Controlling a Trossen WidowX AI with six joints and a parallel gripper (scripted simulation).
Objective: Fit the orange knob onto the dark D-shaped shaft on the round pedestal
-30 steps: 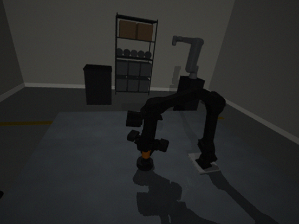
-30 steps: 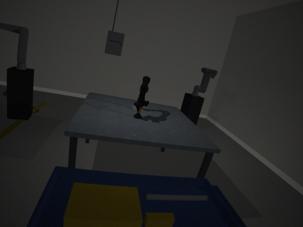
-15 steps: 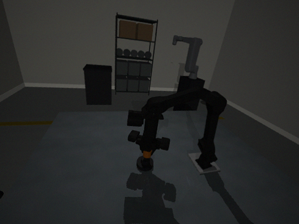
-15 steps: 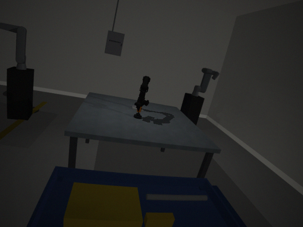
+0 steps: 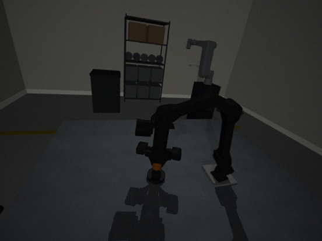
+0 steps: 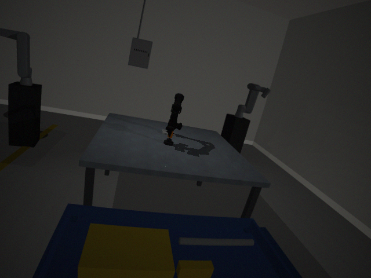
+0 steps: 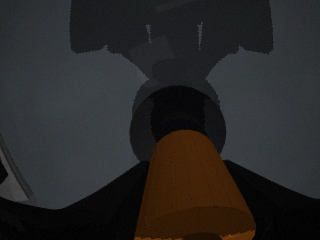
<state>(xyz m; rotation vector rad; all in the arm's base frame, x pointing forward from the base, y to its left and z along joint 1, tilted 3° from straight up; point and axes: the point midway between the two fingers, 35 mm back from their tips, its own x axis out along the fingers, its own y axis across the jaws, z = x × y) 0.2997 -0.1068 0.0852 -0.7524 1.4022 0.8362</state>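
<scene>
Now: gripper tip 2 cm below the orange knob. From my gripper tip the other things lie so: dark round pedestal (4 cm below).
</scene>
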